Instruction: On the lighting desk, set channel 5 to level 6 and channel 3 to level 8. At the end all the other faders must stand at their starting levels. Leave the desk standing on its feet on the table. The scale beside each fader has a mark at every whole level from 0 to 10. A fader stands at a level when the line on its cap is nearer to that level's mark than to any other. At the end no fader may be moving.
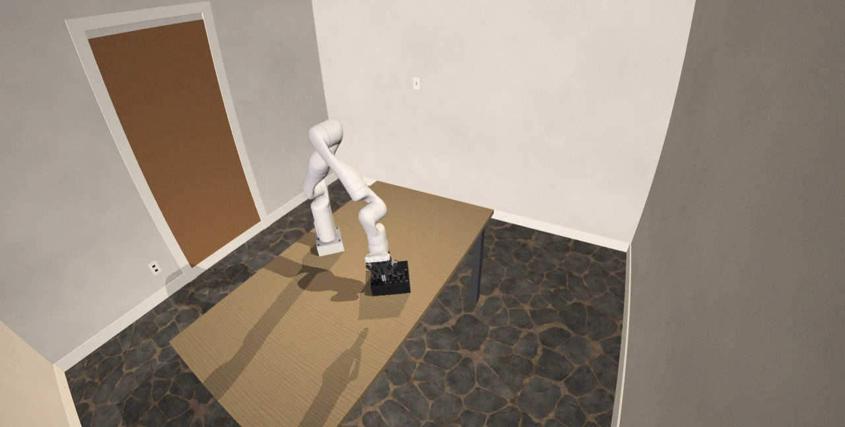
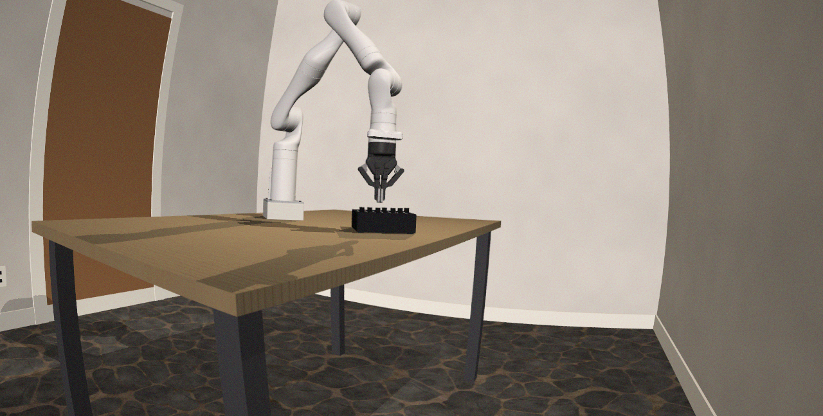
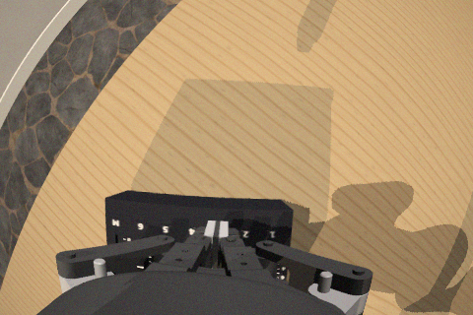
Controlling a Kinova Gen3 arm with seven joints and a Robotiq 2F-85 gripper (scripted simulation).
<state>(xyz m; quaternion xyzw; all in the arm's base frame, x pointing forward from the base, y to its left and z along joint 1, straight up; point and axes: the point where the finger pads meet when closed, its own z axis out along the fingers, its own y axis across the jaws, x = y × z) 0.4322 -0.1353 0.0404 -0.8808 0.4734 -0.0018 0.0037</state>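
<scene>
My gripper is now 40 mm above the channel 3 fader cap, 20 mm to the right of it and 10 mm past it. The rest, counted from my hand: M fader cap 100 mm to the left, 40 mm below, 40 mm ahead; channel 4 fader cap 50 mm to the left, 40 mm below, 10 mm behind; channel 5 fader cap 50 mm to the left, 40 mm below, 20 mm ahead.
</scene>
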